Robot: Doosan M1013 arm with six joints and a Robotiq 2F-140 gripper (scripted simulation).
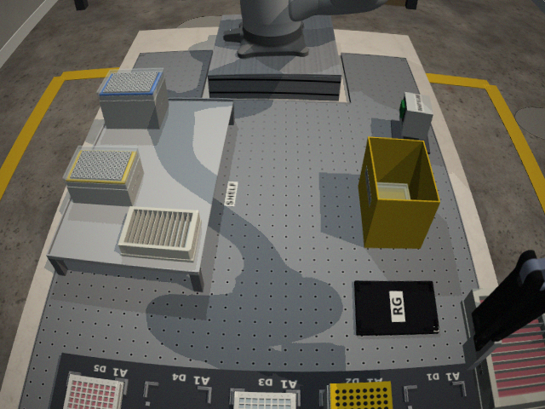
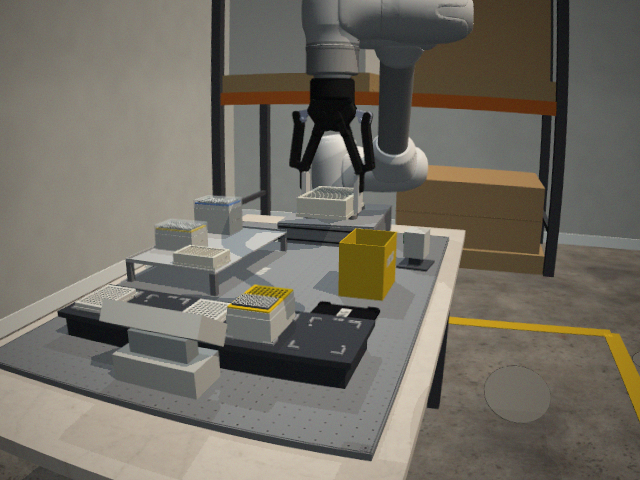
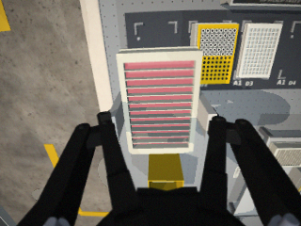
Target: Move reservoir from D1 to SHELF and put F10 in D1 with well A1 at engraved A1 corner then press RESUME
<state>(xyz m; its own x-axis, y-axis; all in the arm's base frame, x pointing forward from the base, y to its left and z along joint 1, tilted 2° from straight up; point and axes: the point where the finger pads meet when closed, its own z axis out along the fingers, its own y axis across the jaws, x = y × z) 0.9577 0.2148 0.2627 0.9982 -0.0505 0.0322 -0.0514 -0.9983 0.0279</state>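
Right now the yellow tip rack is 10 mm ahead of my hand, 130 mm to the right of it and 210 mm below it. Round my hand: yellow bin (410 mm behind, 270 mm below); then black RG nest (210 mm behind, 20 mm to the right, 310 mm below); then cream 12-trough reservoir (20 mm below).
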